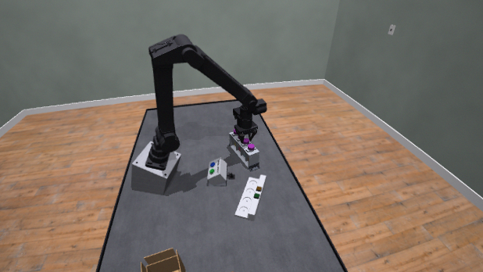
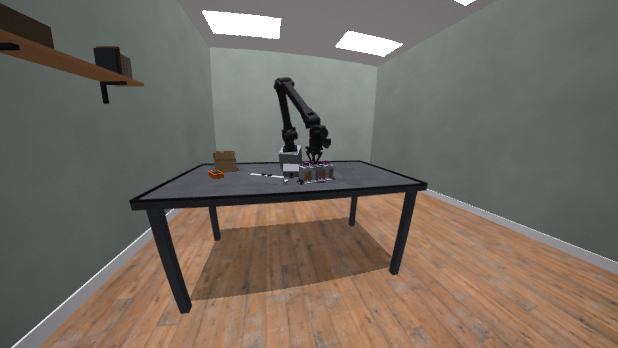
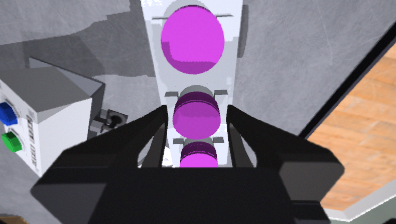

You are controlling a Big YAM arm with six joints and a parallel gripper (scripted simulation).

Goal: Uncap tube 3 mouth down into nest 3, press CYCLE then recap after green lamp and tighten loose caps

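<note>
My hand is right at the cap. The rest, counted from my hand: blue key 170 mm behind, 110 mm to the right, 50 mm below; key housing 160 mm behind, 130 mm to the right, 70 mm below; green key 170 mm behind, 150 mm to the right, 50 mm below.
</note>
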